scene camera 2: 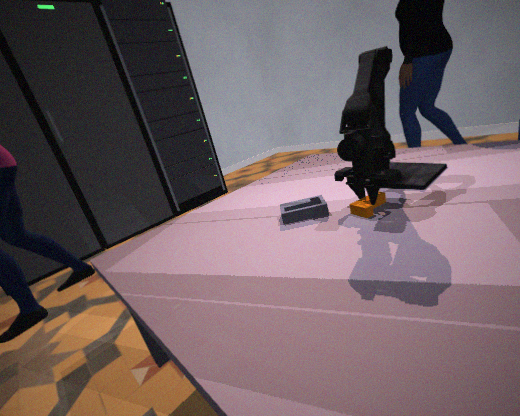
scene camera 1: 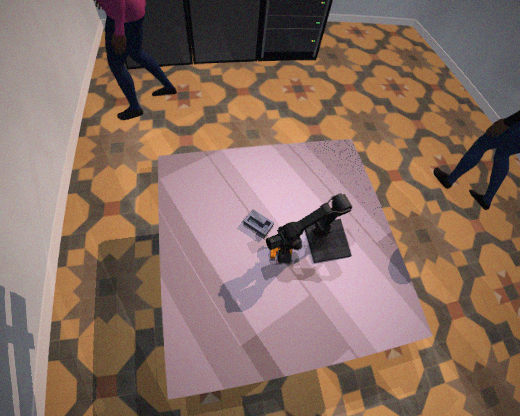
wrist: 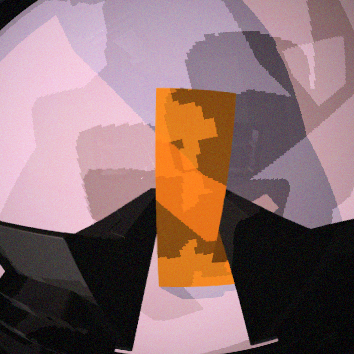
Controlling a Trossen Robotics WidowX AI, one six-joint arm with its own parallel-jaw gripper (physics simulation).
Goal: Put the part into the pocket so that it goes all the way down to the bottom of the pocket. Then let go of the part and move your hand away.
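Observation:
The orange L-shaped part lies on the pink table. My gripper points straight down over it, and its two black fingers press against the long sides of the part. The part's short foot is hidden behind the right finger in the wrist view. The grey block with the L-shaped pocket stands on the table a short way to the left of the gripper, apart from the part. Its pocket is empty.
The arm's black base plate lies just behind the gripper. Dark server racks stand beyond the table. One person walks by the racks, another person behind the arm.

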